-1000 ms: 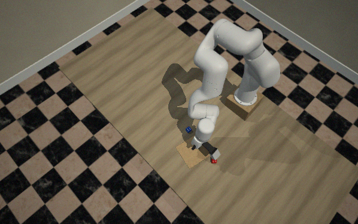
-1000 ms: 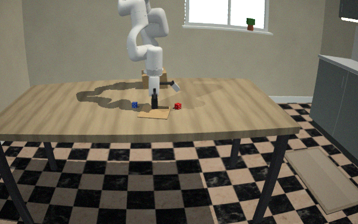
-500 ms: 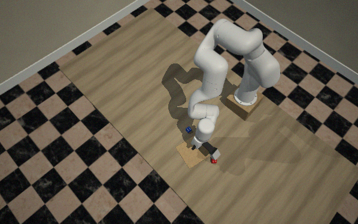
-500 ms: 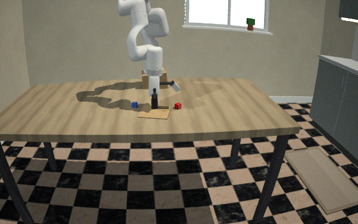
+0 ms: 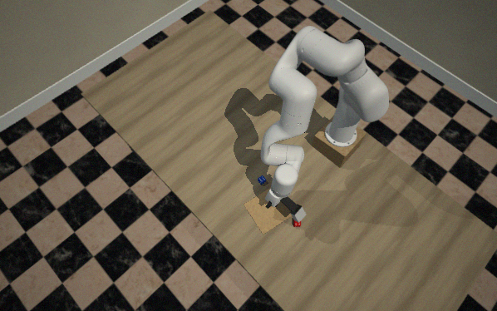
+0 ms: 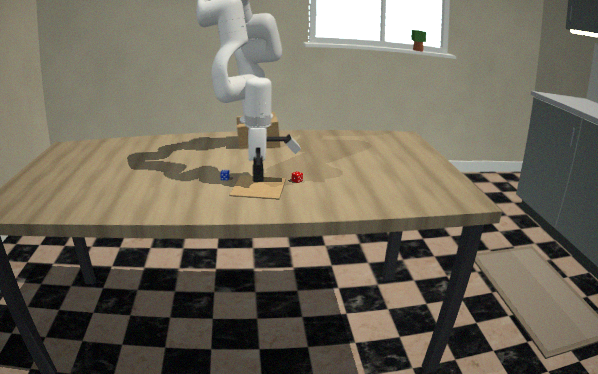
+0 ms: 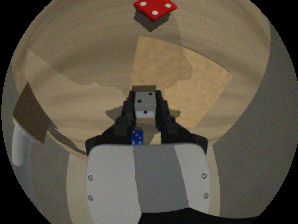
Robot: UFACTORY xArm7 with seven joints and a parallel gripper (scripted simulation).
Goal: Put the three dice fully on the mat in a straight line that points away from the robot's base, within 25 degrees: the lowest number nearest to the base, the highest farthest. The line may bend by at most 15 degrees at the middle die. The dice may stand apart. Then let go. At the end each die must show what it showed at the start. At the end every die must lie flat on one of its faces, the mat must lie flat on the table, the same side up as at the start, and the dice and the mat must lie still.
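The white die lies 10 mm below my hand. Also, from my hand: blue die: 30 mm behind, 100 mm to the right, 10 mm below; then red die: 20 mm ahead, 110 mm to the left, 10 mm below; then tan mat: 50 mm ahead, 10 mm to the right, 20 mm below.
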